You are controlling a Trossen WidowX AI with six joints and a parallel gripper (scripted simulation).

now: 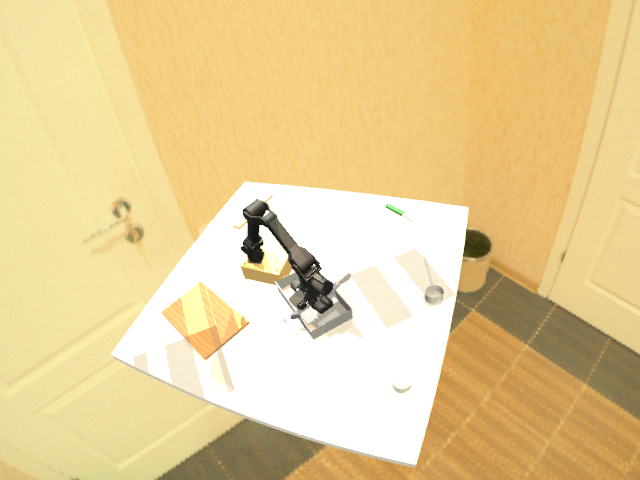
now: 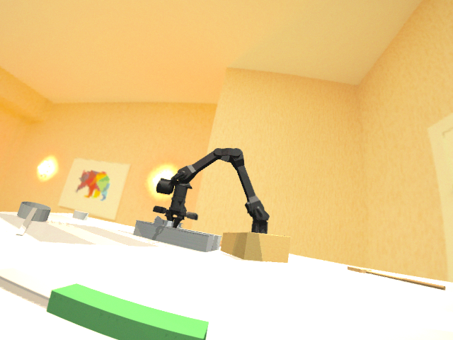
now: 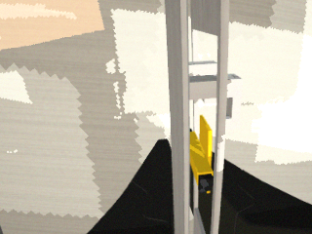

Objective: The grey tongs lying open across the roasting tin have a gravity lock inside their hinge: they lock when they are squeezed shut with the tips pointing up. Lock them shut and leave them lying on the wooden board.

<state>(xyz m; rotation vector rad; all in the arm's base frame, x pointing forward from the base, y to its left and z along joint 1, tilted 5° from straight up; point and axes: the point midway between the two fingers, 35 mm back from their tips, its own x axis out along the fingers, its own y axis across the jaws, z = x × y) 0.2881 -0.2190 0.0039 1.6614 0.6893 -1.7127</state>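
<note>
Right now my gripper tip is 1 cm past the grey roasting tin and 5 cm to the right of it. The rest, counted from my gripper tip: yellow lock piece (2 cm behind, 1 cm to the right, 4 cm above); wooden board (47 cm behind, 7 cm to the right, 2 cm below); white dish (35 cm ahead, 30 cm to the right, 1 cm below).
</note>
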